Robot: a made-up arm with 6 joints. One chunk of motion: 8 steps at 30 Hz.
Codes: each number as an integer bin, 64 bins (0 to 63) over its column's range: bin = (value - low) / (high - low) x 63, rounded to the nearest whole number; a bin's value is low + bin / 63 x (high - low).
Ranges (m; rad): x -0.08..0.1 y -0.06..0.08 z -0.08..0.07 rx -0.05..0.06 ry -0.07..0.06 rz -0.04..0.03
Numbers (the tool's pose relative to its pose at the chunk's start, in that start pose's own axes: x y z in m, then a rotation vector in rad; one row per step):
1: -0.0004 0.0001 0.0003 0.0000 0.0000 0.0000
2: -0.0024 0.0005 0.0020 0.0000 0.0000 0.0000
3: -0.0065 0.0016 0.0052 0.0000 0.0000 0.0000
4: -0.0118 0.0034 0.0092 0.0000 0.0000 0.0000
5: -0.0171 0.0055 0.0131 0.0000 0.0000 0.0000
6: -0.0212 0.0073 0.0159 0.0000 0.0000 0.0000
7: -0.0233 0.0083 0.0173 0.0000 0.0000 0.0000
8: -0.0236 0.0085 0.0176 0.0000 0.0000 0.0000
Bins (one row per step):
1: 28 27 34 29 34 36
2: 27 27 34 29 34 36
3: 26 28 36 29 34 36
4: 24 29 37 29 34 36
5: 22 29 39 29 34 36
6: 21 30 40 29 34 36
7: 20 31 41 29 34 36
8: 20 31 41 29 34 36

